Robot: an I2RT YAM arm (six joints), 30 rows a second.
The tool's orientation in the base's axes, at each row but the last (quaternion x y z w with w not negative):
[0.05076 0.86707 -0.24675 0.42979]
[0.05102 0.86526 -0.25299 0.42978]
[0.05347 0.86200 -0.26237 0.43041]
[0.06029 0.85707 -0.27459 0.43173]
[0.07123 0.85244 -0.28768 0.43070]
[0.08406 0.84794 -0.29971 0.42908]
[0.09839 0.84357 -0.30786 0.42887]
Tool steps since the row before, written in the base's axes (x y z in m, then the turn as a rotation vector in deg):
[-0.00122 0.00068 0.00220 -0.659 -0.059 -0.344]
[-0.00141 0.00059 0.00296 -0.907 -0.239 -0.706]
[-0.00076 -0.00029 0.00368 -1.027 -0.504 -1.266]
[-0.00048 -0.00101 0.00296 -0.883 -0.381 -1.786]
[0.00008 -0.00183 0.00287 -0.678 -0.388 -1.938]
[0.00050 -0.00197 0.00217 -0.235 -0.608 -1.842]
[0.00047 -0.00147 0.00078 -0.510 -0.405 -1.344]
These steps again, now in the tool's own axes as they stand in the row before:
[-0.00102 -0.00062 -0.00232 0.684 -0.117 -0.272]
[-0.00147 -0.00109 -0.00278 1.141 -0.206 -0.181]
[-0.00232 -0.00199 -0.00221 1.683 -0.244 0.141]
[-0.00186 -0.00225 -0.00122 1.979 0.126 0.426]
[-0.00204 -0.00271 -0.00026 1.971 0.261 0.642]
[-0.00177 -0.00233 0.00050 1.648 0.219 1.027]
[-0.00076 -0.00130 0.00085 1.406 0.045 0.501]

